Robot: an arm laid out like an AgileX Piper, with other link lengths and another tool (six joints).
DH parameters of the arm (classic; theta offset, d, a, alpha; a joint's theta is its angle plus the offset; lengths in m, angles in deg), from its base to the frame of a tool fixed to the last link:
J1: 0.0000 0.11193 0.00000 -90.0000
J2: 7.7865 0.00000 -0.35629 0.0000
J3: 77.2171 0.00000 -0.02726 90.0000
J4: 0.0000 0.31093 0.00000 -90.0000
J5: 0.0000 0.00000 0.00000 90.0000
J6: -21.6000 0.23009 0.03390 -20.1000
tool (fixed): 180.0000 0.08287 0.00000 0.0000
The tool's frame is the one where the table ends.
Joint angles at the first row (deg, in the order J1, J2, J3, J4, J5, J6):
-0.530 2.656 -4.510 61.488 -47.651 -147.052
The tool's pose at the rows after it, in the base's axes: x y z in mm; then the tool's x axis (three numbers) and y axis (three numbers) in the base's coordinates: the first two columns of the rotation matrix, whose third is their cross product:
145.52 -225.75 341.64 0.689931 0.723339 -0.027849 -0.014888 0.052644 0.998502
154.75 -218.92 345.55 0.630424 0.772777 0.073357 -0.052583 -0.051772 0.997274
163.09 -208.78 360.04 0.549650 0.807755 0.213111 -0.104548 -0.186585 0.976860
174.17 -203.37 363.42 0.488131 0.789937 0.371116 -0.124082 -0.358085 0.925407
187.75 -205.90 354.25 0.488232 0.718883 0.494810 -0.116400 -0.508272 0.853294
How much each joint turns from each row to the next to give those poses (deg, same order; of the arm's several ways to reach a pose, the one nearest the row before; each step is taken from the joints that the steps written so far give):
0.000 0.084 -1.304 3.672 4.366 -0.134
0.001 0.038 -3.627 6.680 3.718 -0.190
0.003 0.990 -5.376 8.456 3.347 -0.004
0.000 3.197 -5.375 10.535 0.523 -0.032
-0.010 5.506 -4.372 8.070 -2.635 1.459

